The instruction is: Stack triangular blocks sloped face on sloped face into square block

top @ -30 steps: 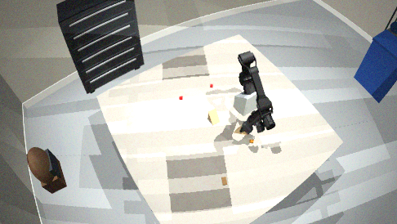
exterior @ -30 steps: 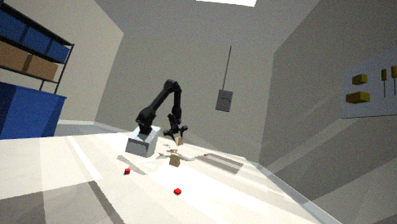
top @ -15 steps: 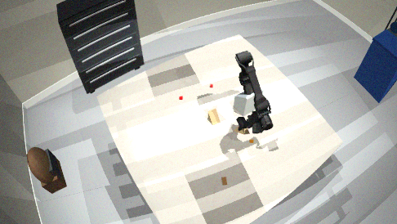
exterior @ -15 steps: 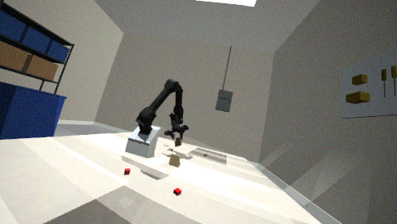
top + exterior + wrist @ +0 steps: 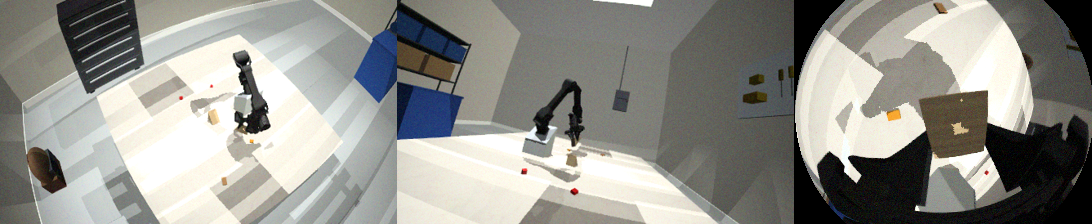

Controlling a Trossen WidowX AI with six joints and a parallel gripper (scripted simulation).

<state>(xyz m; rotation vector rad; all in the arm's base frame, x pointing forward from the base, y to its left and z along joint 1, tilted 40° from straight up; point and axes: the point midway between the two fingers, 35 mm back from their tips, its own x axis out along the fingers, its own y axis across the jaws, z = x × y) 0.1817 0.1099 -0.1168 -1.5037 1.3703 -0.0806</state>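
Right now the small yellow piece is 9 cm below my gripper tip, 6 cm to the left of it and 5 cm behind it. Also, from my gripper tip: tan triangular block 1 cm behind, 1 cm above.
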